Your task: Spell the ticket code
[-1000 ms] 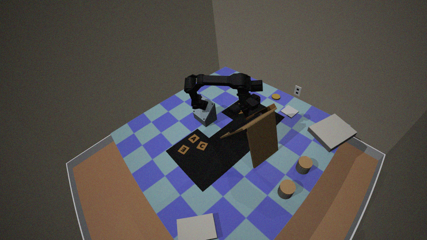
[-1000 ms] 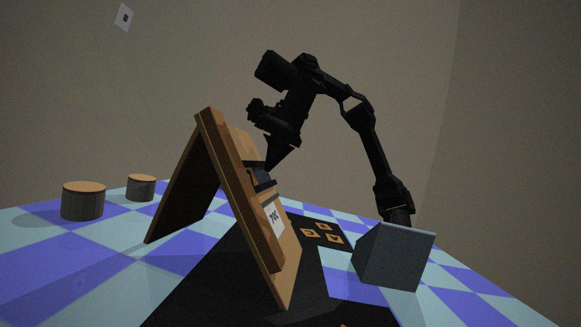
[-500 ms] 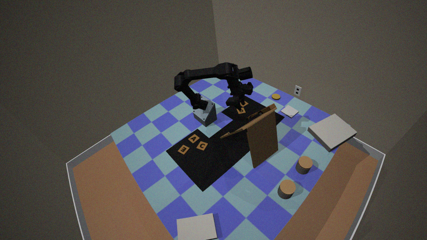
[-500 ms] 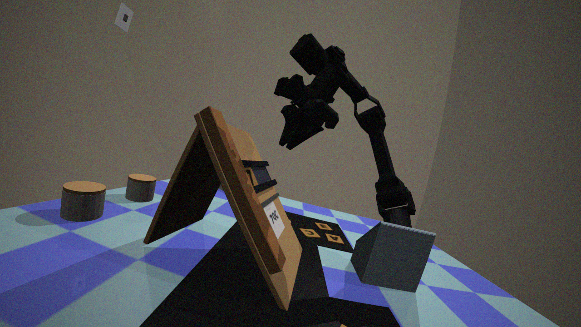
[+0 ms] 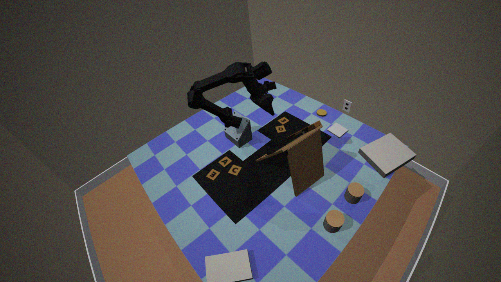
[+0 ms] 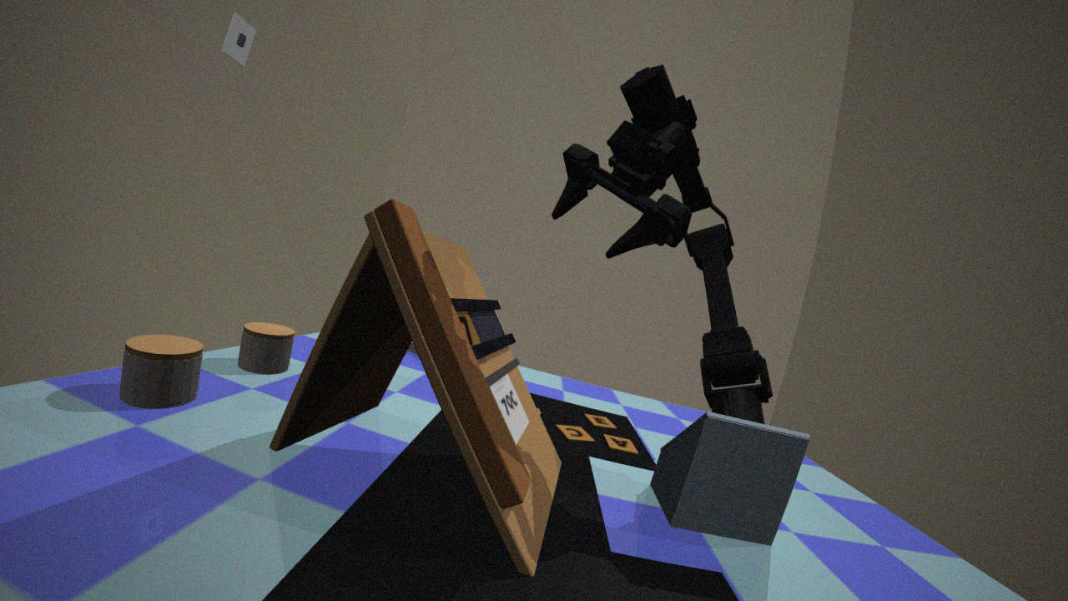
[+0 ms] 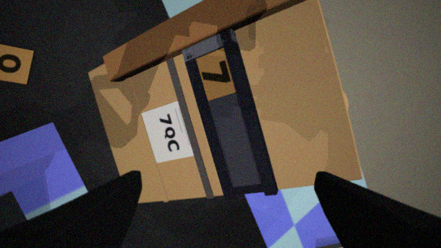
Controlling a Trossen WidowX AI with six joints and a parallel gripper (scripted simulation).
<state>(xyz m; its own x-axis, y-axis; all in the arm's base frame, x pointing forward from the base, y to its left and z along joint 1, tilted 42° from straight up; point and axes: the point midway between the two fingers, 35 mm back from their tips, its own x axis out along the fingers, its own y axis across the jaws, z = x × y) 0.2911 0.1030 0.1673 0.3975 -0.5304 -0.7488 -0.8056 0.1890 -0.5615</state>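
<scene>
Now: the q tile 10 cm behind my gripper tip, 23 cm to the left of it and 32 cm below it. From my gripper tip the other things lie so: white ticket (3 cm ahead, 1 cm to the left, 22 cm below); then black mat (8 cm behind, 32 cm below); then small white plate (21 cm ahead, 43 cm to the left, 32 cm below).
</scene>
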